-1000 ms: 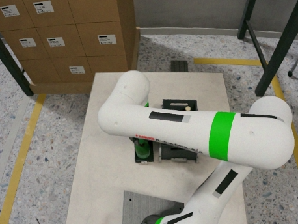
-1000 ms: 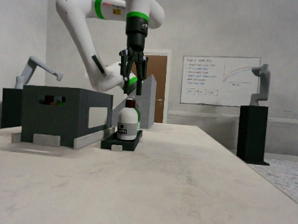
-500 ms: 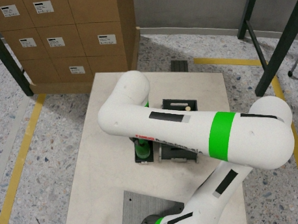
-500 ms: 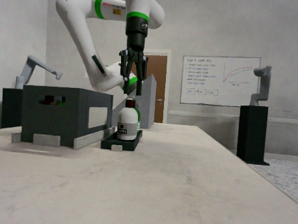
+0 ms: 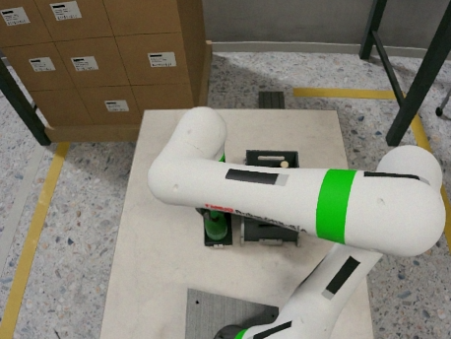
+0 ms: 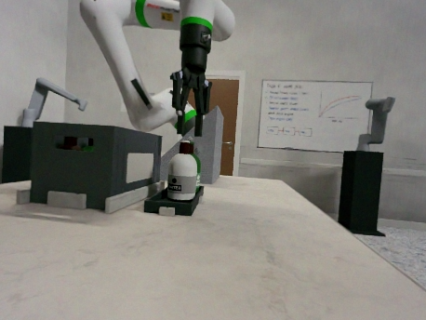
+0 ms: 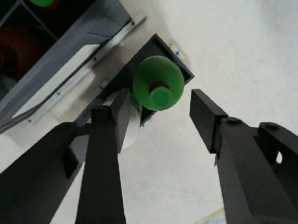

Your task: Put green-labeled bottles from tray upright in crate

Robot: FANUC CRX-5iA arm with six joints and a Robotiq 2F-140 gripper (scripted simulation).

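The white-labeled bottle is 130 mm below my hand and 90 mm ahead of it. The rest, counted from my hand: dark crate: 200 mm to the right, 130 mm below, 90 mm ahead; dark tray: 200 mm below, 90 mm ahead.
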